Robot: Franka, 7 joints.
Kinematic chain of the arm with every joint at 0, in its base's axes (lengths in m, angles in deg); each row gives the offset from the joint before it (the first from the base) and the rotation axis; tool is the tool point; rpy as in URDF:
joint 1: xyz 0 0 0.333 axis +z
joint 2: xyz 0 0 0 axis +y
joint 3: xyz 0 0 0.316 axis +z
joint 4: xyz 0.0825 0 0 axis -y
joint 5: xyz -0.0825 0 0.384 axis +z
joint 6: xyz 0 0 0 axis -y
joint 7: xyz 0.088 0 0 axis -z
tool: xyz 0 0 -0.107 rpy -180 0 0
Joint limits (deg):
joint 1: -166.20..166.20
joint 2: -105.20..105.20
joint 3: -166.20..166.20
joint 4: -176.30..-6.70
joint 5: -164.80..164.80
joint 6: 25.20..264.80
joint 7: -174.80..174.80
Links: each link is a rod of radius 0.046 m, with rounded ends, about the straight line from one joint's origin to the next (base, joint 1, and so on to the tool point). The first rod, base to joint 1, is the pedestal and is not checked.
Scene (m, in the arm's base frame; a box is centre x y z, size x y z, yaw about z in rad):
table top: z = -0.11
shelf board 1: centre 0.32 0.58 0 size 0.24 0.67 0.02 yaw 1.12
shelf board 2: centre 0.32 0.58 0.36 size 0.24 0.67 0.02 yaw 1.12
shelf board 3: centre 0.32 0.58 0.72 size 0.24 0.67 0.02 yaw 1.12
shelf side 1: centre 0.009 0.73 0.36 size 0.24 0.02 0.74 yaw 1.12
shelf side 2: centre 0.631 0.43 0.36 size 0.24 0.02 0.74 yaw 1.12
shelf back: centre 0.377 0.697 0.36 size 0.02 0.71 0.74 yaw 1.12
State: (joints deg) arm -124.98 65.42 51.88 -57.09 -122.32 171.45 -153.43
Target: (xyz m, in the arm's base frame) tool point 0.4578 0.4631 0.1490
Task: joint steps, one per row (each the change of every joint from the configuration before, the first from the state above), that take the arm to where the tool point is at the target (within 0.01 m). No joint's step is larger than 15 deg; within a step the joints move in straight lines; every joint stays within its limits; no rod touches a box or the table.
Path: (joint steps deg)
1: 12.97 2.09 0.79 -12.11 -1.78 2.56 0.00
2: 12.97 2.08 0.78 -12.11 -1.78 2.55 0.00
3: 12.97 2.09 0.79 -12.11 -1.78 2.56 0.00
4: 12.96 2.09 0.79 -12.11 -1.79 2.56 0.00
5: 12.97 2.08 0.78 -12.12 -1.78 2.56 0.00
6: 12.97 2.09 0.79 -12.11 -1.78 2.55 0.00
7: 10.58 4.37 3.71 11.62 3.17 -6.76 0.00
8: 10.57 4.36 3.70 11.61 3.17 -6.76 0.00
9: 10.58 4.37 3.71 11.61 3.16 -6.76 0.00

